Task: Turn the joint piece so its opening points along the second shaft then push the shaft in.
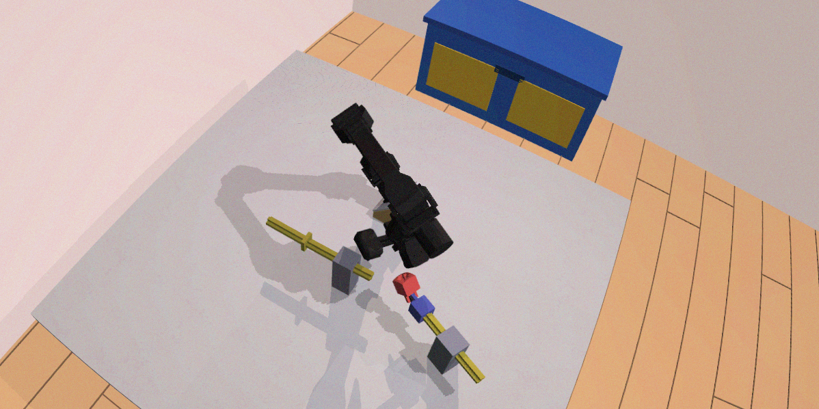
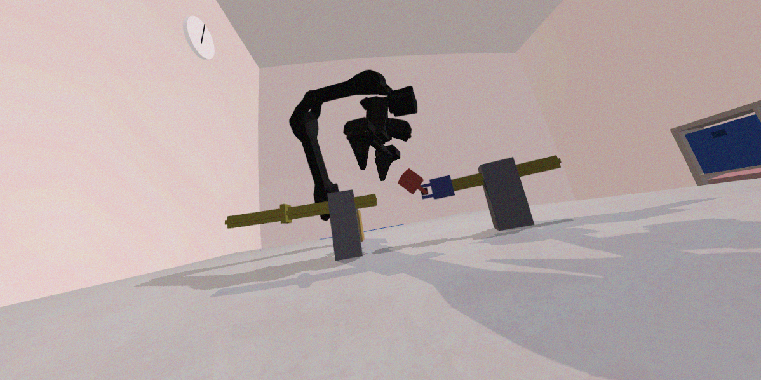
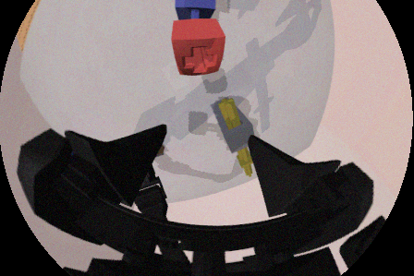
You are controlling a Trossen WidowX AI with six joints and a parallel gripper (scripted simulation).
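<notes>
The red joint piece lies 3 cm ahead of my gripper tip, 8 cm to the left of it and 4 cm below it.
</notes>
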